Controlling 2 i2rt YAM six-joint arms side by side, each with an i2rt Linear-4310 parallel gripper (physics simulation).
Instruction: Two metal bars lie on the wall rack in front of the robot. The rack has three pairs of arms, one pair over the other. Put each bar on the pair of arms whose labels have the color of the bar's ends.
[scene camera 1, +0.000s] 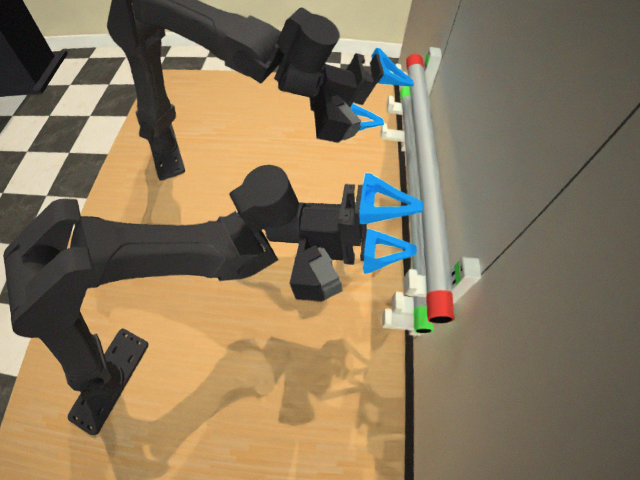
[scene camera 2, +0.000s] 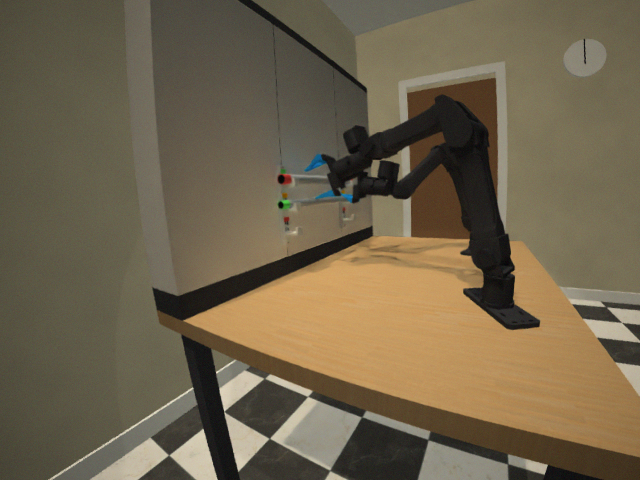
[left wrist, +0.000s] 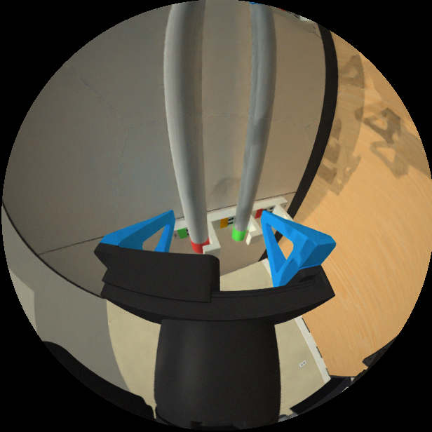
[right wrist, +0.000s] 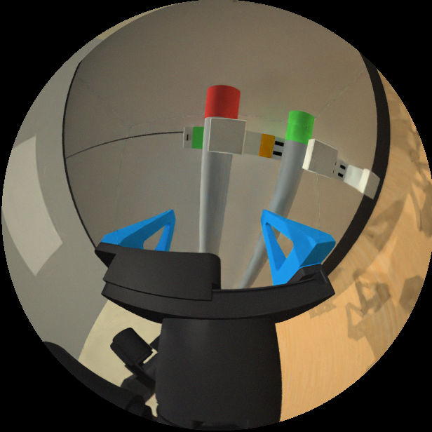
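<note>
The bar with red ends lies on the rack's top arms, beside green labels. The bar with green ends lies on the middle arms, beside orange labels. The lowest arms bear no bar; a red label marks them. My left gripper is open and empty, in front of the bars toward their far end in scene camera 1. My right gripper is open and empty, close in front of the bars nearer the other end.
The white rack is fixed to a grey wall panel that rises behind the wooden table. The lowest arms stick out below the bars. The two robot arms stand side by side.
</note>
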